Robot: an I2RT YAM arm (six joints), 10 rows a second.
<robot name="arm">
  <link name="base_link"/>
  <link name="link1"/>
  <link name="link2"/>
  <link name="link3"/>
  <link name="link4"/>
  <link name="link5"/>
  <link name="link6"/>
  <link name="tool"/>
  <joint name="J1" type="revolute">
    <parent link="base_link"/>
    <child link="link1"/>
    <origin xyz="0 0 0.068" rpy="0 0 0"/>
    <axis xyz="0 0 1"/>
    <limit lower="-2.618" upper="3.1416"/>
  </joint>
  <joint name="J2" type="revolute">
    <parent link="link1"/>
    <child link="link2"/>
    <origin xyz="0.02 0.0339 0.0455" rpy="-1.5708 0 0"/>
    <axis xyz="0 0 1"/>
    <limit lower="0" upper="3.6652"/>
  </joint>
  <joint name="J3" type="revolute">
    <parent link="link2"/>
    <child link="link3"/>
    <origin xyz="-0.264 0 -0.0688" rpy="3.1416 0 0"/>
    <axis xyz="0 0 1"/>
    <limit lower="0" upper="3.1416"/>
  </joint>
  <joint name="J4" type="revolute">
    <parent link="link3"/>
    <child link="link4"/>
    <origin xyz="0.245 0.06 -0.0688" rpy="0 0 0"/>
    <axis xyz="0 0 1"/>
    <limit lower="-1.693" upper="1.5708"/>
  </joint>
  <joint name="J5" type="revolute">
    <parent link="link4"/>
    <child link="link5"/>
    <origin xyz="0.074 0.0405 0.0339" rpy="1.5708 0 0"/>
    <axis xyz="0 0 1"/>
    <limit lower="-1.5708" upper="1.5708"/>
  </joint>
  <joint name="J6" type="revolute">
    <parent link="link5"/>
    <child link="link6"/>
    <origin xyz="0.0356 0 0.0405" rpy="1.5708 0 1.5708"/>
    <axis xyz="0 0 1"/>
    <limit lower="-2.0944" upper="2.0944"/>
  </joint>
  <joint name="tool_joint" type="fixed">
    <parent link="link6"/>
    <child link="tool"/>
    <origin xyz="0 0 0" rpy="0 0 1.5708"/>
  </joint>
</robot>
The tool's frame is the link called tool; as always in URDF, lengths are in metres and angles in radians.
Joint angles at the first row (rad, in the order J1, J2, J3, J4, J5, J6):
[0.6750, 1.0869, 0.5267, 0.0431, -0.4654, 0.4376]
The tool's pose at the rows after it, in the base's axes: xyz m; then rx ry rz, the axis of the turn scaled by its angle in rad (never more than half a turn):
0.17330, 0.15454, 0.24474, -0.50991, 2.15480, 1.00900
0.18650, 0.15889, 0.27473, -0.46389, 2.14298, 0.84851
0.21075, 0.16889, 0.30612, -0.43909, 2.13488, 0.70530
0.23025, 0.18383, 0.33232, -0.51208, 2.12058, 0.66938
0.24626, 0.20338, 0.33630, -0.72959, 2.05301, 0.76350
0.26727, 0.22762, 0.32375, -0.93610, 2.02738, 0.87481
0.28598, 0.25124, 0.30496, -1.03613, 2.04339, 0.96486
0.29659, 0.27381, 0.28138, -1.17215, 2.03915, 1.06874
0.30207, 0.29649, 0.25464, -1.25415, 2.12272, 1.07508
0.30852, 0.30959, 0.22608, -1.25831, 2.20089, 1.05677
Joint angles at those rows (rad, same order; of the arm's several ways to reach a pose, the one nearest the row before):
[0.6751, 1.0564, 0.6317, -0.0841, -0.3536, 0.4195]
[0.6738, 1.0940, 0.7758, -0.1980, -0.2208, 0.3763]
[0.6597, 1.1965, 0.9651, -0.2989, -0.1210, 0.3234]
[0.6585, 1.3004, 1.1422, -0.3824, -0.1269, 0.2565]
[0.6594, 1.3978, 1.2286, -0.3659, -0.2813, 0.1375]
[0.6617, 1.5353, 1.3183, -0.3773, -0.4458, 0.0362]
[0.6727, 1.6665, 1.3961, -0.3850, -0.5404, 0.0053]
[0.6922, 1.7829, 1.4559, -0.4040, -0.6488, -0.0532]
[0.7250, 1.8982, 1.5305, -0.4807, -0.6525, -0.0881]
[0.7391, 1.9837, 1.5518, -0.4789, -0.6299, -0.0773]

